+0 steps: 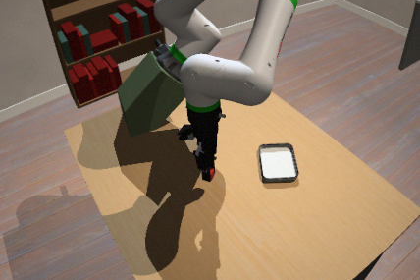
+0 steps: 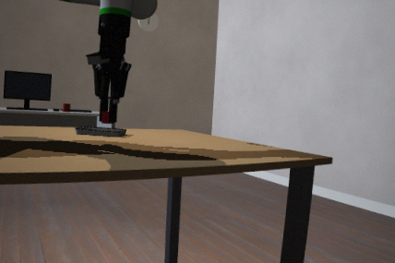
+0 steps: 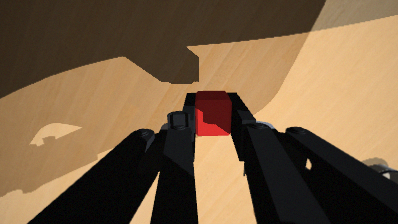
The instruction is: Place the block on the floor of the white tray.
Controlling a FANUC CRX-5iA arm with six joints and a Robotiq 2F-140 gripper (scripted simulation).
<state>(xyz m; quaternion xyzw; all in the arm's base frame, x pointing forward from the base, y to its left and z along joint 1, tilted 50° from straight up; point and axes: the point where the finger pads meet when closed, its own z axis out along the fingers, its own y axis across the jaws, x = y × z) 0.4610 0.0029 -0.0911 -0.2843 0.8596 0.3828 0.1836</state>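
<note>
Right now the white tray is 270 mm to the left of my hand, 80 mm below it and 20 mm ahead of it. From my hand the other things lie so: red block: 20 mm below.
</note>
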